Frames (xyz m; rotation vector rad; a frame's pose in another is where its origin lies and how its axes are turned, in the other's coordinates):
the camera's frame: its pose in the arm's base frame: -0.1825 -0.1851 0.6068 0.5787 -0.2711 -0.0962
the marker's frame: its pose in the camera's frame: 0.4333 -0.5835 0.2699 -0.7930 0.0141 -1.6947
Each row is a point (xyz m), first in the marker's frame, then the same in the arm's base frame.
Working: the marker's frame: its pose in the arm's base frame: 0.1499 -0.8855 0.5993 -0.1316 0.3444 -1.7503

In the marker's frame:
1: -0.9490 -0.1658 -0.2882
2: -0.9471 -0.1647 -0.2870
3: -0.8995 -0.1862 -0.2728
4: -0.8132 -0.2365 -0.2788
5: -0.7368 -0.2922 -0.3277
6: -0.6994 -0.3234 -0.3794
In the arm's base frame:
1: 0.1139 0.1113 0.4712
2: 0.1149 0.1090 0.4718
3: 0.0887 0.0642 0.4869
4: 0.0217 -0.0102 0.4877
5: -0.0600 -0.0673 0.4504
6: -0.1114 -0.0902 0.4071

